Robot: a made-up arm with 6 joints. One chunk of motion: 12 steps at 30 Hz.
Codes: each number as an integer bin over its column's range. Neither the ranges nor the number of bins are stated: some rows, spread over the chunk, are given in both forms.
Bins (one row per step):
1: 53 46 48 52 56 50
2: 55 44 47 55 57 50
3: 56 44 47 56 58 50
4: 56 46 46 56 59 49
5: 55 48 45 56 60 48
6: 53 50 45 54 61 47
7: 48 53 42 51 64 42
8: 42 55 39 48 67 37
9: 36 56 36 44 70 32
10: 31 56 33 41 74 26
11: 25 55 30 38 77 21
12: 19 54 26 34 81 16
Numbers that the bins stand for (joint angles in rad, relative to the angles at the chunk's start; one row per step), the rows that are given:
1: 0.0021 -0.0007 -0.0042 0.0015 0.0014 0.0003
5: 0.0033 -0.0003 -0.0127 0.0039 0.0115 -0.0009
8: -0.0045 0.0011 -0.0297 -0.0009 0.0292 -0.0076
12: -0.0185 0.0009 -0.0665 -0.0094 0.0645 -0.0203
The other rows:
2: 0.0033 -0.0011 -0.0071 0.0033 0.0039 0.0003
3: 0.0039 -0.0011 -0.0071 0.0039 0.0065 0.0003
4: 0.0039 -0.0007 -0.0099 0.0039 0.0090 -0.0003
6: 0.0021 0.0001 -0.0127 0.0027 0.0140 -0.0015
7: -0.0009 0.0007 -0.0212 0.0009 0.0216 -0.0045
9: -0.0082 0.0013 -0.0382 -0.0033 0.0368 -0.0106
10: -0.0112 0.0013 -0.0467 -0.0052 0.0469 -0.0142
11: -0.0148 0.0011 -0.0552 -0.0070 0.0544 -0.0173

